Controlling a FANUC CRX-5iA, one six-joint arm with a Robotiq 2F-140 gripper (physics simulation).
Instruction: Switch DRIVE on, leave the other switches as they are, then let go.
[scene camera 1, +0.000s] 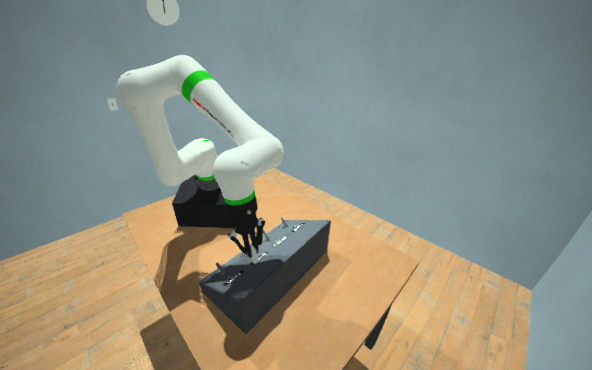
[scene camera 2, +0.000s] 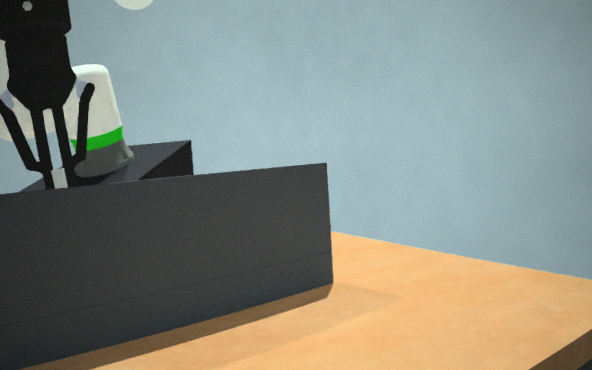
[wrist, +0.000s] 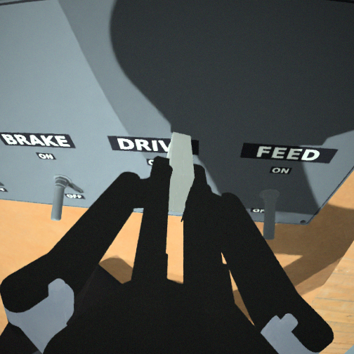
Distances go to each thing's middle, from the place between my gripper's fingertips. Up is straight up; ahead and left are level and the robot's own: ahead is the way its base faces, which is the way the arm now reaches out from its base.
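Labels:
I consider the switch panel (scene camera 2: 98, 265), which is 50 mm below my hand, 10 mm behind it and 80 mm to the left of it.

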